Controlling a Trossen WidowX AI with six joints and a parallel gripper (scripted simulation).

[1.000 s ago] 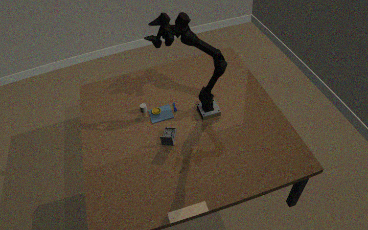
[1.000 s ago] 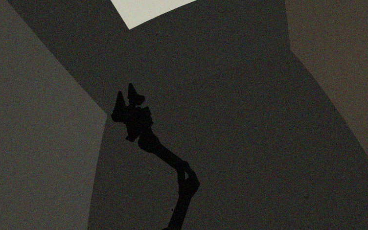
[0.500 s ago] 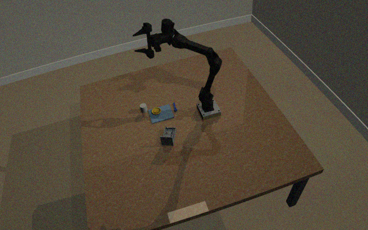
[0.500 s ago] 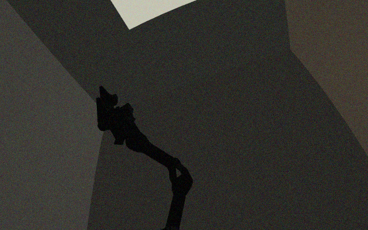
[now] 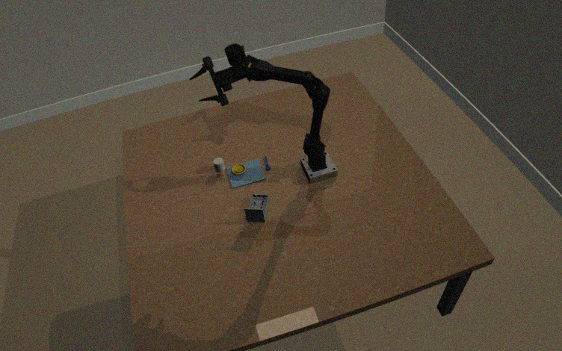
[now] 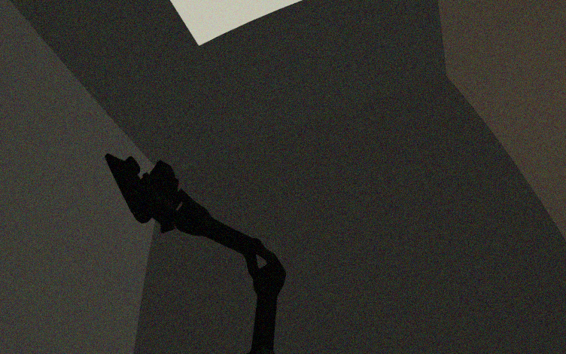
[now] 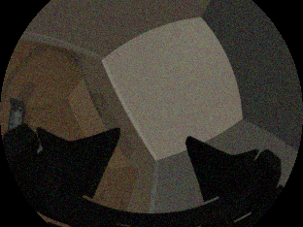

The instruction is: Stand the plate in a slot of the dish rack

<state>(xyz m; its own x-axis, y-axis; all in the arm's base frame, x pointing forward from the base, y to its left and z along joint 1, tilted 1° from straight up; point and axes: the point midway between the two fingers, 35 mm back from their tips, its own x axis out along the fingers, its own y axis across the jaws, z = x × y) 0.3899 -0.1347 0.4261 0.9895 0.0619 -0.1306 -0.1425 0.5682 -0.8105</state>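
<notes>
Right now my gripper tip is 45 cm above the yellow plate, 9 cm past it and 1 cm to the right of it. Round my gripper tip: light blue mat: 46 cm below, 12 cm behind, 3 cm to the left; then white cup: 44 cm below, 4 cm to the right, 2 cm behind; then blue spoon: 46 cm below, 22 cm behind, 2 cm to the left.
</notes>
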